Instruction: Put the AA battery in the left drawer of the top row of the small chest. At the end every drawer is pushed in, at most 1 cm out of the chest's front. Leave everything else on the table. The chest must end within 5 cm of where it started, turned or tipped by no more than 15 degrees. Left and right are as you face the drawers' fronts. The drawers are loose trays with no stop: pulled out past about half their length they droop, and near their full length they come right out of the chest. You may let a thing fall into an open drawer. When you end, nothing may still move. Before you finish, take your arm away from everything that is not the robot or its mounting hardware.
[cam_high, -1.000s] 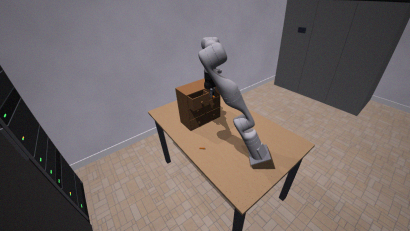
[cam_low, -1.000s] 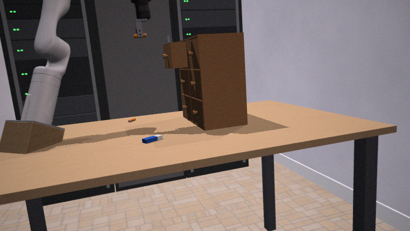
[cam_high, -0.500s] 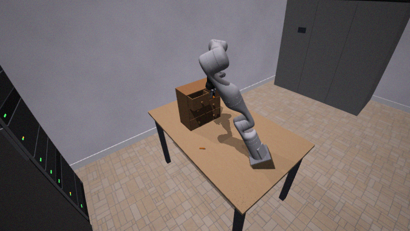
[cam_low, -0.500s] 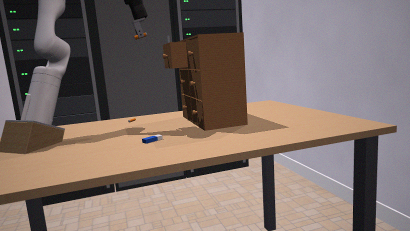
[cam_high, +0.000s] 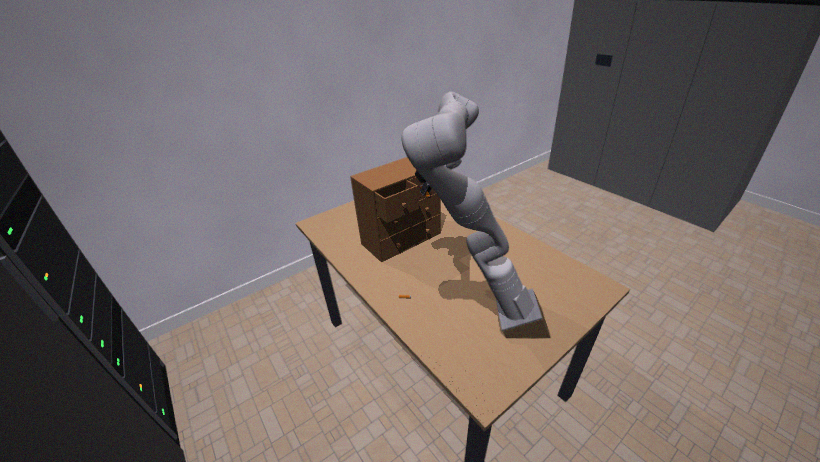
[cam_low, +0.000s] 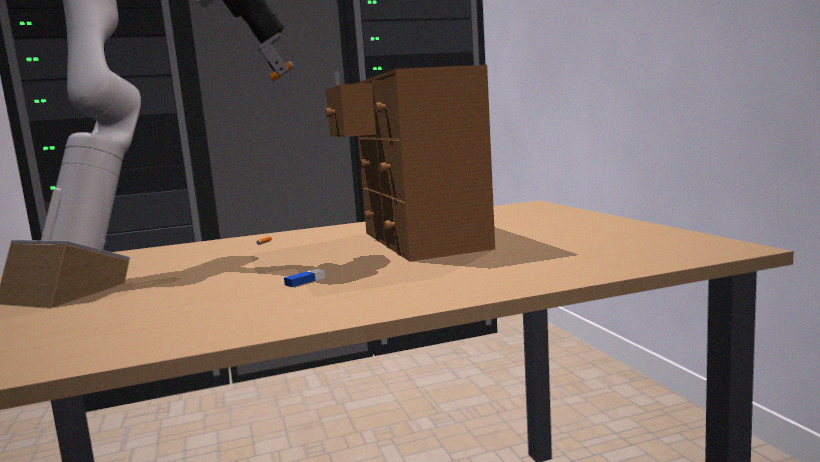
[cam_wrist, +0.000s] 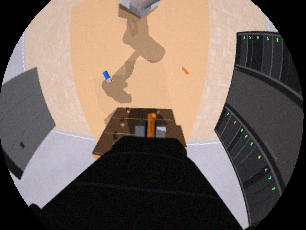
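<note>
Right now my hand is 1 cm short of the orange AA battery and 1 cm above it. Also, from my hand: white eraser (4 cm behind, 24 cm to the right, 36 cm below).
</note>
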